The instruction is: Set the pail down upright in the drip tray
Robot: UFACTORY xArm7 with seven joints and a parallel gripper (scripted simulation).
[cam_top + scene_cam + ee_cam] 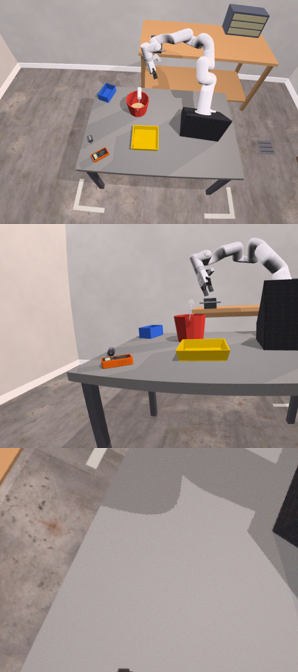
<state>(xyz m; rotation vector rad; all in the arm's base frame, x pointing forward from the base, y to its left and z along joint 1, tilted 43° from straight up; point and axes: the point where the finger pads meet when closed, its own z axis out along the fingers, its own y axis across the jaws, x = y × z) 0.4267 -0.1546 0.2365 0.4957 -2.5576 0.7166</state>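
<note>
The grey wire handle lies 17 cm to the left of my hand, 10 cm ahead of it and 9 cm below it. The rest, counted from my hand: dark grey object: 54 cm to the left, 43 cm ahead, 27 cm below; then yellow drip tray: 46 cm to the left, 28 cm below; then red pail: 17 cm to the left, 16 cm below, 10 cm ahead.
</note>
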